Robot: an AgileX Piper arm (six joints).
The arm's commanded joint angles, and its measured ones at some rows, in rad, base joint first. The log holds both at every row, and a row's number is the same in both.
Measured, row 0:
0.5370, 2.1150, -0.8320, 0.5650, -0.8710, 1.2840
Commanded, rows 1 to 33:
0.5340, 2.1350, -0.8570, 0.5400, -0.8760, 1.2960
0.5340, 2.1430, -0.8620, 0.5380, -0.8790, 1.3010
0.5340, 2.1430, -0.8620, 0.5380, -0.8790, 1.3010
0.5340, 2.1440, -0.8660, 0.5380, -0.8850, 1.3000
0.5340, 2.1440, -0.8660, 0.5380, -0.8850, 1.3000
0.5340, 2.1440, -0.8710, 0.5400, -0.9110, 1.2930
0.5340, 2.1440, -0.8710, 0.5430, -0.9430, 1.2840
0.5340, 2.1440, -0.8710, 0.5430, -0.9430, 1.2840
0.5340, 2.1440, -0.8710, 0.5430, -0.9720, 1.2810
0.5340, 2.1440, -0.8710, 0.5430, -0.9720, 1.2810
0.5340, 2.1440, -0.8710, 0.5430, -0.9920, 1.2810
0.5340, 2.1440, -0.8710, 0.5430, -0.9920, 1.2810
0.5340, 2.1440, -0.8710, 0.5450, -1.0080, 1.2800
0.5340, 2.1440, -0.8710, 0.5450, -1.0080, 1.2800
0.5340, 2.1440, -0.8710, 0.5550, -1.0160, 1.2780
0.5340, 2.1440, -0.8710, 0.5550, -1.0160, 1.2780
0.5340, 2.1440, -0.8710, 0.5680, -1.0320, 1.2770
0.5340, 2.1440, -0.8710, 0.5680, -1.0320, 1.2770
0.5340, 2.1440, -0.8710, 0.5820, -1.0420, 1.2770
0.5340, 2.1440, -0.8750, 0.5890, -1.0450, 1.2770
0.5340, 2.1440, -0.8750, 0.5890, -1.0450, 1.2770
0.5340, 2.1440, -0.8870, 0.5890, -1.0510, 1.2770
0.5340, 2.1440, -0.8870, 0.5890, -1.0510, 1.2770
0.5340, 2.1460, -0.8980, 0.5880, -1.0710, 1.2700
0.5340, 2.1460, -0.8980, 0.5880, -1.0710, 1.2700
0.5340, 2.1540, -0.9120, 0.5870, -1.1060, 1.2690
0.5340, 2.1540, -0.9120, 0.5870, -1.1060, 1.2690
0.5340, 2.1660, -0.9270, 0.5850, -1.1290, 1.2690
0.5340, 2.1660, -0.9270, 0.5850, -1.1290, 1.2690
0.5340, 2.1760, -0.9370, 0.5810, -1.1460, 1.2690
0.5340, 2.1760, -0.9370, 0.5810, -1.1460, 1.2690
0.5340, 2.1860, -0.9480, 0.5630, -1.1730, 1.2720
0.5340, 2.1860, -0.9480, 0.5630, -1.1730, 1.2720
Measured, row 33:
0.5540, 2.1890, -0.8850, 0.6000, -0.9700, 1.2840
